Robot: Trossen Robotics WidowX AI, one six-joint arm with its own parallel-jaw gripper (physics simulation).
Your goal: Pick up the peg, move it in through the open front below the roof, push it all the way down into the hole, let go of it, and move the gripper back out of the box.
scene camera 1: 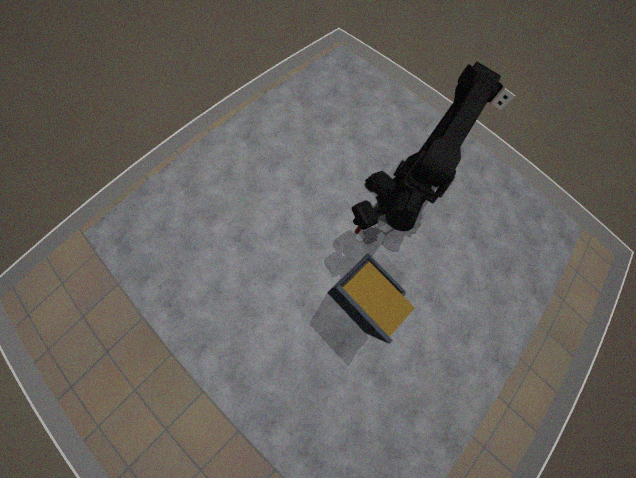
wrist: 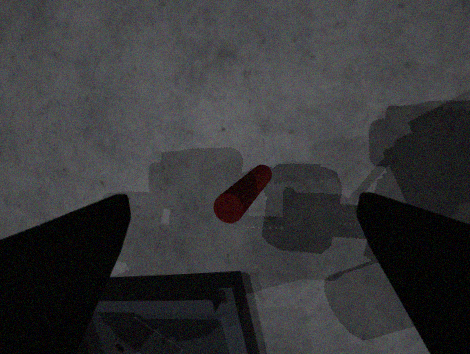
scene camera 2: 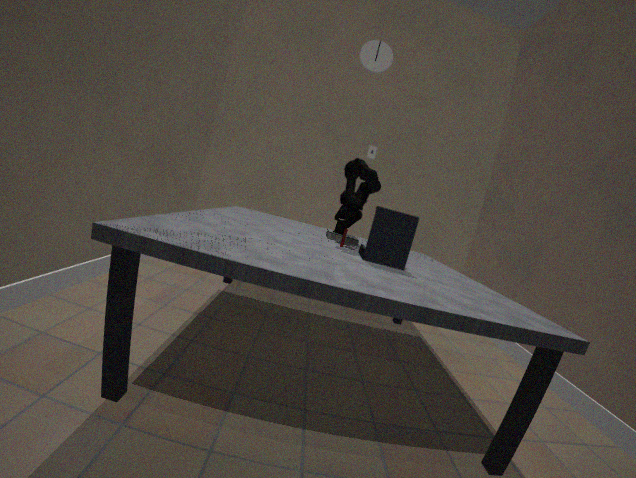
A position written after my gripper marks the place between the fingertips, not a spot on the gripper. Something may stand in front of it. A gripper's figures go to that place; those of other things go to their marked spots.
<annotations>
My gripper [scene camera 1: 365, 217] is 66 cm from the lens. A dark box [scene camera 1: 367, 293] is 51 cm from the lens.
</annotations>
